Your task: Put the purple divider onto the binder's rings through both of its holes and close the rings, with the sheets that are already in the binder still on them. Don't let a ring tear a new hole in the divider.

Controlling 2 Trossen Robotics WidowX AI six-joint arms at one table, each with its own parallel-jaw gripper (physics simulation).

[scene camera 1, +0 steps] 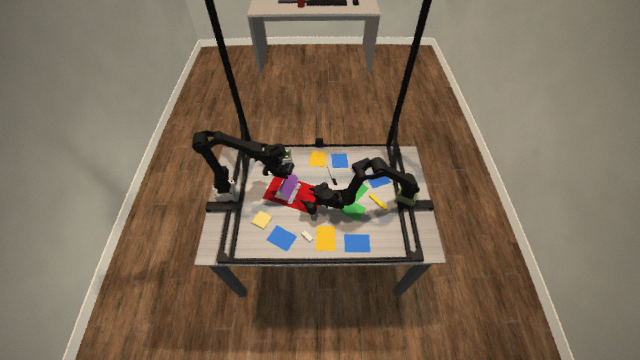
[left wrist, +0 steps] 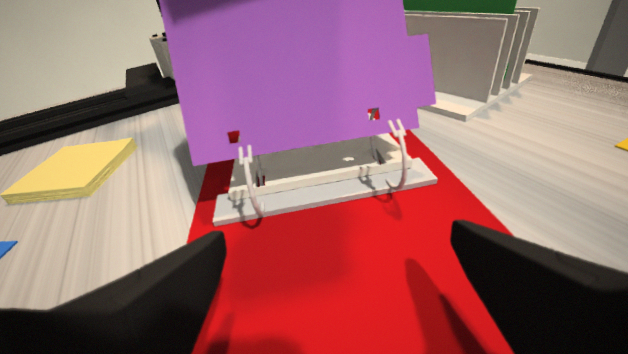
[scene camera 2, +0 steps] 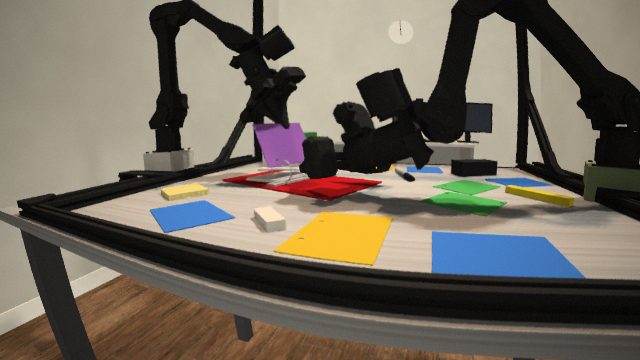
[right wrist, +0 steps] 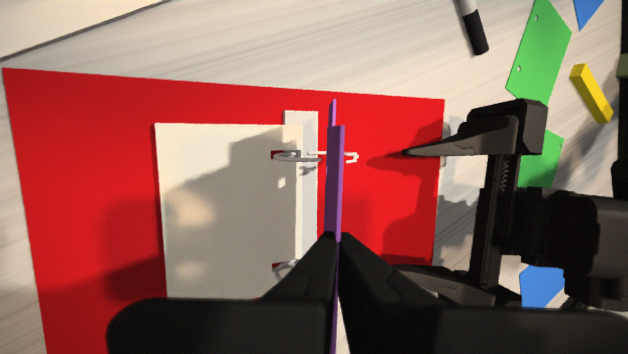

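Seen in the pictures: left gripper, fingertip midpoint: (scene camera 1: 305,194) (left wrist: 337,236) (right wrist: 396,211); right gripper, fingertip midpoint: (scene camera 1: 287,178) (scene camera 2: 287,128) (right wrist: 334,242); left arm's base, link origin: (scene camera 1: 408,192) (scene camera 2: 616,165); right arm's base, link origin: (scene camera 1: 223,188) (scene camera 2: 168,151).
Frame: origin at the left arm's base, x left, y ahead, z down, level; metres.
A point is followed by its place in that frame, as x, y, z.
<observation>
The red binder (scene camera 1: 272,188) @(0.277, 0.686, 0.056) (scene camera 2: 345,187) @(0.238, 0.436, 0.056) (left wrist: 325,280) @(0.255, 0.495, 0.055) (right wrist: 100,100) @(0.194, 0.685, 0.055) lies open, its rings (left wrist: 250,180) @(0.286, 0.530, 0.019) (right wrist: 356,157) @(0.209, 0.547, 0.011) apart. White sheets (left wrist: 310,165) @(0.258, 0.578, 0.046) (right wrist: 215,200) @(0.245, 0.624, 0.048) lie on the rings' rear halves. My right gripper (scene camera 1: 286,172) @(0.240, 0.600, -0.052) (scene camera 2: 286,125) @(0.240, 0.600, -0.052) (right wrist: 334,242) @(0.240, 0.600, -0.052) is shut on the purple divider (scene camera 1: 288,186) @(0.266, 0.580, -0.022) (scene camera 2: 280,145) @(0.275, 0.577, -0.018) (left wrist: 300,75) @(0.257, 0.577, -0.015) (right wrist: 334,175) @(0.214, 0.600, -0.047), holding it upright over the rings. In the left wrist view both divider holes show slightly above the forked tips of the front ring halves. The rear tips are hidden. My left gripper (left wrist: 337,236) @(0.247, 0.493, 0.024) (right wrist: 396,211) @(0.247, 0.493, 0.024) is open and empty, low over the binder's other cover.
A sticky-note block (scene camera 1: 261,220) @(0.475, 0.627, 0.049) (scene camera 2: 184,191) @(0.476, 0.601, 0.049) (left wrist: 70,170) @(0.463, 0.617, 0.049), an eraser (scene camera 1: 307,236) @(0.445, 0.371, 0.047) (scene camera 2: 269,218) @(0.452, 0.358, 0.047), a yellow sheet (scene camera 1: 325,238) @(0.410, 0.288, 0.057) (scene camera 2: 337,237) @(0.422, 0.283, 0.057) and blue sheets (scene camera 1: 281,238) @(0.511, 0.484, 0.056) (scene camera 2: 192,216) @(0.508, 0.465, 0.057) lie near. Green sheets (scene camera 1: 354,211) (right wrist: 540,50) and a marker (right wrist: 474,27) @(0.080, 0.404, 0.049) lie beyond. A white rack (left wrist: 450,107) @(0.127, 0.659, 0.053) stands behind the divider.
</observation>
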